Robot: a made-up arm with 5 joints. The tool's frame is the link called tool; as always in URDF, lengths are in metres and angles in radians. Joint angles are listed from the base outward.
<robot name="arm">
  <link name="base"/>
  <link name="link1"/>
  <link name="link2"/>
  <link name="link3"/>
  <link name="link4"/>
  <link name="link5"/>
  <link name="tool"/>
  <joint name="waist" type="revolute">
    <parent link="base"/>
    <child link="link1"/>
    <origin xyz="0 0 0.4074" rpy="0 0 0"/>
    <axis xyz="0 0 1"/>
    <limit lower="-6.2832" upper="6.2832"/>
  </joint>
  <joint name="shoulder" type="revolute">
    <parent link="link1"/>
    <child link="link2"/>
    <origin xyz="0 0 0" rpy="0 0 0"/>
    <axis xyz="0 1 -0.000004"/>
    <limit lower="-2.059" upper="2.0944"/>
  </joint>
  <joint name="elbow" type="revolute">
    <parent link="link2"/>
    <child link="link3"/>
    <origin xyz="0.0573 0 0.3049" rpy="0 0 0"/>
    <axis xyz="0 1 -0.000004"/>
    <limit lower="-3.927" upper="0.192"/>
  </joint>
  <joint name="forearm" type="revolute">
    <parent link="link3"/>
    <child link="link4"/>
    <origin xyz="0.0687 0 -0.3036" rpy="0 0 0"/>
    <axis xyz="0 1 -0.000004"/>
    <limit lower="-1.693" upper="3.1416"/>
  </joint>
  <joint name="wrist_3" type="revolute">
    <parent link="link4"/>
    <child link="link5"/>
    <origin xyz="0.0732 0 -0.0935" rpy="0 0 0"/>
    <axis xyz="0 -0.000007 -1"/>
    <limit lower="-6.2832" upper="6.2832"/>
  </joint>
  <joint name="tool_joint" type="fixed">
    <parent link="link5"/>
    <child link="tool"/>
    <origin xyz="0 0 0" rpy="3.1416 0 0"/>
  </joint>
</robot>
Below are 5 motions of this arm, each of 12 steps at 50 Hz.
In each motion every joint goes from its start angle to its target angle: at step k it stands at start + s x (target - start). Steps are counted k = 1, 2, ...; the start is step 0. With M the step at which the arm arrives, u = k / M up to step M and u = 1 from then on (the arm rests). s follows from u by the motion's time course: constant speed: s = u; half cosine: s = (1 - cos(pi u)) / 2; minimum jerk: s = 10 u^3 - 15 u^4 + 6 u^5.
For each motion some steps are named. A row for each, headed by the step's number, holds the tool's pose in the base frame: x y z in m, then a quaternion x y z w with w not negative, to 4 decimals.
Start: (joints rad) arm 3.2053 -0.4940 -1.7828 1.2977 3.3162
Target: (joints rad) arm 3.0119 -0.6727 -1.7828 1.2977 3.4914
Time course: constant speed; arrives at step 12
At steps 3, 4, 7, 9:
3: -0.1858 -0.0029 0.9697 0.8673 -0.0884 -0.4865 0.0571
4: -0.1774 0.0001 0.9724 0.8622 -0.1012 -0.4930 0.0575
7: -0.1519 0.0075 0.9798 0.8455 -0.1390 -0.5122 0.0586
9: -0.1345 0.0110 0.9841 0.8332 -0.1634 -0.5249 0.0592

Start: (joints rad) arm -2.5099 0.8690 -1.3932 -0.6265 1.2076
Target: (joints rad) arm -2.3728 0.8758 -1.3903 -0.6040 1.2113
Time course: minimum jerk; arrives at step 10
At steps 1, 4, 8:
1: -0.4810 -0.3528 0.3607 -0.2378 -0.8047 0.4329 0.3295
4: -0.4655 -0.3728 0.3583 -0.2219 -0.8120 0.4366 0.3175
8: -0.4318 -0.4111 0.3536 -0.1891 -0.8258 0.4430 0.2933

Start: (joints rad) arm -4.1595 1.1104 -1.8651 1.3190 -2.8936
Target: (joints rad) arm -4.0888 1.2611 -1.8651 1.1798 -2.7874
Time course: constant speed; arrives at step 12
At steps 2, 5, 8, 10, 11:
2: -0.3028 0.4780 0.1853 0.7725 -0.5703 0.2604 0.1011
5: -0.3086 0.4687 0.1645 0.7696 -0.5734 0.2639 0.0957
8: -0.3138 0.4587 0.1438 0.7668 -0.5766 0.2672 0.0903
10: -0.3169 0.4516 0.1302 0.7648 -0.5787 0.2694 0.0867
11: -0.3183 0.4480 0.1234 0.7639 -0.5798 0.2705 0.0848

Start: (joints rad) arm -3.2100 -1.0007 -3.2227 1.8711 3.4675
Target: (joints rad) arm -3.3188 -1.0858 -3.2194 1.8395 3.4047
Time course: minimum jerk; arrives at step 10
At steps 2, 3, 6, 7, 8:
2: 0.5120 -0.0383 0.8175 0.3740 -0.0752 -0.9173 0.1141
3: 0.5155 -0.0445 0.8131 0.3684 -0.0750 -0.9206 0.1061
6: 0.5310 -0.0763 0.7904 0.3406 -0.0736 -0.9350 0.0657
7: 0.5351 -0.0861 0.7835 0.3323 -0.0731 -0.9388 0.0535
8: 0.5377 -0.0928 0.7788 0.3267 -0.0727 -0.9413 0.0451

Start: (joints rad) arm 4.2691 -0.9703 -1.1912 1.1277 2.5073
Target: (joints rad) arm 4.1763 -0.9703 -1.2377 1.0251 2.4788
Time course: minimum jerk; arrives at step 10
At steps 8, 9, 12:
8: -0.0502 -0.0855 0.8937 0.5491 0.6258 -0.5441 0.1043
9: -0.0502 -0.0846 0.8950 0.5487 0.6234 -0.5474 0.1033
12: -0.0502 -0.0844 0.8952 0.5487 0.6230 -0.5480 0.1031

